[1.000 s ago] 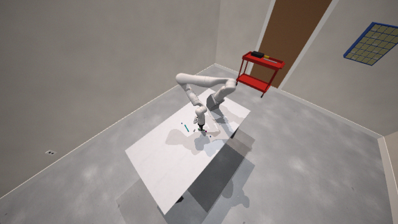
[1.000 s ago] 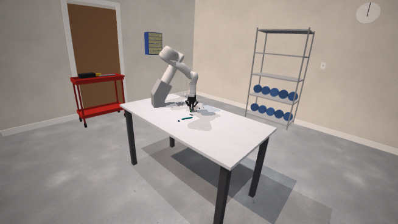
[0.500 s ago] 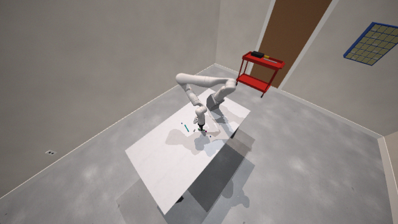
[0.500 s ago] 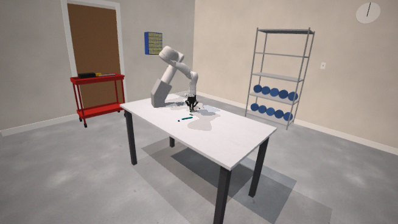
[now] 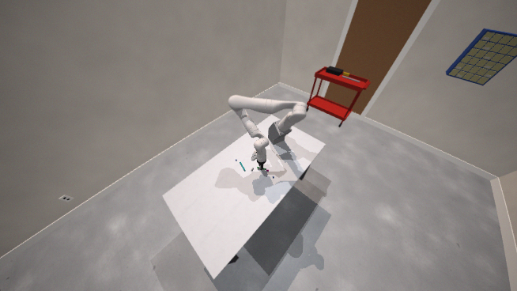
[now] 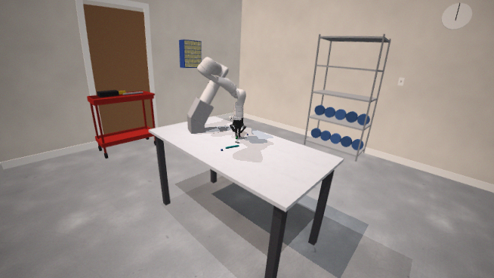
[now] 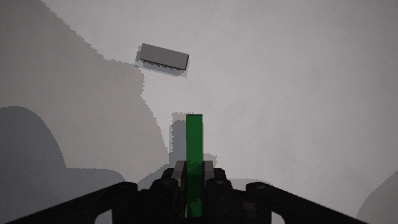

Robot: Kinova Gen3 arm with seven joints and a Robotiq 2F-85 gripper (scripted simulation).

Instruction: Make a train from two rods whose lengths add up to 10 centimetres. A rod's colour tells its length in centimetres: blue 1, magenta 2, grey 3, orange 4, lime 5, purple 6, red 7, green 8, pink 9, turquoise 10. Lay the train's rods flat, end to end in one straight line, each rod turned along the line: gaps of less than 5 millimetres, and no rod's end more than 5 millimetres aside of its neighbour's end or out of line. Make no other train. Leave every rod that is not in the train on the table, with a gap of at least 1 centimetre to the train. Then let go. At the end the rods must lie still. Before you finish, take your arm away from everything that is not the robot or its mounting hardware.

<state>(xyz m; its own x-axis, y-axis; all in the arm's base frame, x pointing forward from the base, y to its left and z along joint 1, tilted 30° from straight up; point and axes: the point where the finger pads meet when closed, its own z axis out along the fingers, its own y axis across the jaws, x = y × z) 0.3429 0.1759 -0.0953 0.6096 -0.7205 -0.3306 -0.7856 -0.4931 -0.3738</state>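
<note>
Now: hand 3 cm past the magenta rod, 4 cm to the right of it and 3 cm above it. The rest, counted from my hand: grey rod: 6 cm ahead, 5 cm to the right, 3 cm below; green rod: 1 cm below; turquoise rod: 11 cm ahead, 13 cm to the right, 3 cm below.
</note>
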